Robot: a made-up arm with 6 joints.
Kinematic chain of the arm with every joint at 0, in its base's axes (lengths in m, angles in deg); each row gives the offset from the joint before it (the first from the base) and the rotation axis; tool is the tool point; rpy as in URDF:
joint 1: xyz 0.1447 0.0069 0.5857 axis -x
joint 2: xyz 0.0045 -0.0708 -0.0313 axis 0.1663 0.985 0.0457
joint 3: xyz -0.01 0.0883 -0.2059 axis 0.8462 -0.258 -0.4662
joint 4: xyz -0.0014 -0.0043 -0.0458 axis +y
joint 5: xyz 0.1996 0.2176 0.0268 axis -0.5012 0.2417 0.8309
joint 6: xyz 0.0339 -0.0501 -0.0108 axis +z
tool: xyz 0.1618 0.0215 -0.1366 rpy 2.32 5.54 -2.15
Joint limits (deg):
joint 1: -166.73..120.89
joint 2: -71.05..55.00
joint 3: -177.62..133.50
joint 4: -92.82..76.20
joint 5: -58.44..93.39
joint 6: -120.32..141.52
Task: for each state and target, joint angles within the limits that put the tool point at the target. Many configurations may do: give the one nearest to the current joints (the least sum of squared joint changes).
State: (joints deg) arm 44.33 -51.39 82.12 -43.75 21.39 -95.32
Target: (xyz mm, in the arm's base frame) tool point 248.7 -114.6 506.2
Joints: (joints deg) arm 1.65 -29.48 46.24 -82.74 9.72 -120.32
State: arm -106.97 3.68 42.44 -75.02 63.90 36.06
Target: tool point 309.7 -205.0 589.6
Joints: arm -116.11 -33.98 33.25 -71.78 49.85 20.64
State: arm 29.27 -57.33 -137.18 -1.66 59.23 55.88
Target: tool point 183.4 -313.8 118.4
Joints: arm 7.69 -5.61 -122.82 -9.77 54.40 61.46
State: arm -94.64 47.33 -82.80 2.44 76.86 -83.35
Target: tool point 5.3 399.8 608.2
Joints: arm -74.08 55.00 -69.44 -18.81 31.61 -120.32
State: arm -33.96 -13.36 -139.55 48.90 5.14 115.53
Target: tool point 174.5 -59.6 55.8
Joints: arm -38.19 -21.67 -127.38 39.42 -5.17 105.72
